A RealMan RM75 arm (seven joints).
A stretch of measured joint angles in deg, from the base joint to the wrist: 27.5 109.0 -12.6 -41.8 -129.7 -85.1 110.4; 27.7 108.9 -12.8 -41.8 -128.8 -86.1 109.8; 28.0 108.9 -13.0 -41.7 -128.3 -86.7 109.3; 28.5 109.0 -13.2 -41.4 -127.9 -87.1 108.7; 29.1 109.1 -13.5 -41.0 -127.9 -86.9 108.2; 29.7 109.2 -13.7 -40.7 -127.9 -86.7 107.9; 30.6 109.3 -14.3 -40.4 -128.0 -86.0 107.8; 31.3 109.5 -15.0 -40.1 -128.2 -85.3 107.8; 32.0 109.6 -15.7 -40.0 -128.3 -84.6 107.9; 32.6 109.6 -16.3 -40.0 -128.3 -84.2 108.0; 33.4 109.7 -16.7 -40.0 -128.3 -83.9 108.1; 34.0 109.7 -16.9 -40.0 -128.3 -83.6 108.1; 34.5 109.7 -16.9 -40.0 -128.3 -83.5 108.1; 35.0 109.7 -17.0 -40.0 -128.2 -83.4 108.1; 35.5 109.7 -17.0 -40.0 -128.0 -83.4 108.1; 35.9 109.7 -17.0 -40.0 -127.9 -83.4 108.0; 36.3 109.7 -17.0 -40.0 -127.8 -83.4 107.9; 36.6 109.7 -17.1 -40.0 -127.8 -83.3 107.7
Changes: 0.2 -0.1 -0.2 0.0 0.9 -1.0 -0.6; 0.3 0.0 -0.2 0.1 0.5 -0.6 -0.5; 0.5 0.1 -0.2 0.3 0.4 -0.4 -0.6; 0.6 0.1 -0.3 0.4 0.0 0.2 -0.5; 0.6 0.1 -0.2 0.3 0.0 0.2 -0.3; 0.9 0.1 -0.6 0.3 -0.1 0.7 -0.1; 0.7 0.2 -0.7 0.3 -0.2 0.7 0.0; 0.7 0.1 -0.7 0.1 -0.1 0.7 0.1; 0.6 0.0 -0.6 0.0 0.0 0.4 0.1; 0.8 0.1 -0.4 0.0 0.0 0.3 0.1; 0.6 0.0 -0.2 0.0 0.0 0.3 0.0; 0.5 0.0 0.0 0.0 0.0 0.1 0.0; 0.5 0.0 -0.1 0.0 0.1 0.1 0.0; 0.5 0.0 0.0 0.0 0.2 0.0 0.0; 0.4 0.0 0.0 0.0 0.1 0.0 -0.1; 0.4 0.0 0.0 0.0 0.1 0.0 -0.1; 0.3 0.0 -0.1 0.0 0.0 0.1 -0.2
